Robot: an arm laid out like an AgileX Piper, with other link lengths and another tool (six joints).
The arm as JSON. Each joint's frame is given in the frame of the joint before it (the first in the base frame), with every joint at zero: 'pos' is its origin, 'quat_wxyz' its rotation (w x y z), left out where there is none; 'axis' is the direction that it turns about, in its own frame. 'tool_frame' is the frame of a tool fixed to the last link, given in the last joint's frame.
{
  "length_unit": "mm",
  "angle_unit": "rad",
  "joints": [
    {
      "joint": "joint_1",
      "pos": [
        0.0,
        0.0,
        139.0
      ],
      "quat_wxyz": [
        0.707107,
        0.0,
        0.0,
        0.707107
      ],
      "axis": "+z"
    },
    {
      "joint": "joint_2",
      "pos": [
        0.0,
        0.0,
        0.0
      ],
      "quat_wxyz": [
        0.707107,
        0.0,
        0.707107,
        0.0
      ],
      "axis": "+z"
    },
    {
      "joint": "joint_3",
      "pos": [
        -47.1,
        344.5,
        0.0
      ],
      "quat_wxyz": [
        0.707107,
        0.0,
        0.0,
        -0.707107
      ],
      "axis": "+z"
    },
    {
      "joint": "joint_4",
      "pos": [
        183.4,
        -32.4,
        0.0
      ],
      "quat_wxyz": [
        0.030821,
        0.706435,
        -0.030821,
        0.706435
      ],
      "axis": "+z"
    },
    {
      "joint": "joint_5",
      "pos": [
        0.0,
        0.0,
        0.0
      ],
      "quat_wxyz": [
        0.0,
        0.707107,
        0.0,
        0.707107
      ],
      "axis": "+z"
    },
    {
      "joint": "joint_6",
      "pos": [
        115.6,
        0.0,
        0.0
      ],
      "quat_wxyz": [
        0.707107,
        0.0,
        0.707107,
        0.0
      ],
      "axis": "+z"
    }
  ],
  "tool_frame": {
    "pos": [
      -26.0,
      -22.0,
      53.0
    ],
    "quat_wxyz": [
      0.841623,
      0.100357,
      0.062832,
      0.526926
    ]
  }
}
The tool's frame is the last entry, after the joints.
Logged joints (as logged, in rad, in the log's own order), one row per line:
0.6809 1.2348 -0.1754 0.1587 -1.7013 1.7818
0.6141 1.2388 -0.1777 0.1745 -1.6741 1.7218
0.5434 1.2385 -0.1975 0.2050 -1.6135 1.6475
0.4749 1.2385 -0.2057 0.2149 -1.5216 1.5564
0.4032 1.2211 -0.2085 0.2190 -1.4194 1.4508
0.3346 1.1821 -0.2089 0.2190 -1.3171 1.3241
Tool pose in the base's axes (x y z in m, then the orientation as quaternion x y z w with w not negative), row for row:
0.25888 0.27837 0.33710 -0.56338 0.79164 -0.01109 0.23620
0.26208 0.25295 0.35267 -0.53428 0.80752 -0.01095 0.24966
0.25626 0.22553 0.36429 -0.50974 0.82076 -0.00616 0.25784
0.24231 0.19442 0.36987 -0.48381 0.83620 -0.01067 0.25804
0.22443 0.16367 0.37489 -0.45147 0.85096 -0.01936 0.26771
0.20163 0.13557 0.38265 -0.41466 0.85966 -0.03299 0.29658
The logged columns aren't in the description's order. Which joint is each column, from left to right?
Columns, left to right: joint_1, joint_5, joint_6, joint_4, joint_3, joint_2.
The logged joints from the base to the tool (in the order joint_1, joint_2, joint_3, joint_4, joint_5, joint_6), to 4 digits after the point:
0.6809 1.7818 -1.7013 0.1587 1.2348 -0.1754
0.6141 1.7218 -1.6741 0.1745 1.2388 -0.1777
0.5434 1.6475 -1.6135 0.2050 1.2385 -0.1975
0.4749 1.5564 -1.5216 0.2149 1.2385 -0.2057
0.4032 1.4508 -1.4194 0.2190 1.2211 -0.2085
0.3346 1.3241 -1.3171 0.2190 1.1821 -0.2089

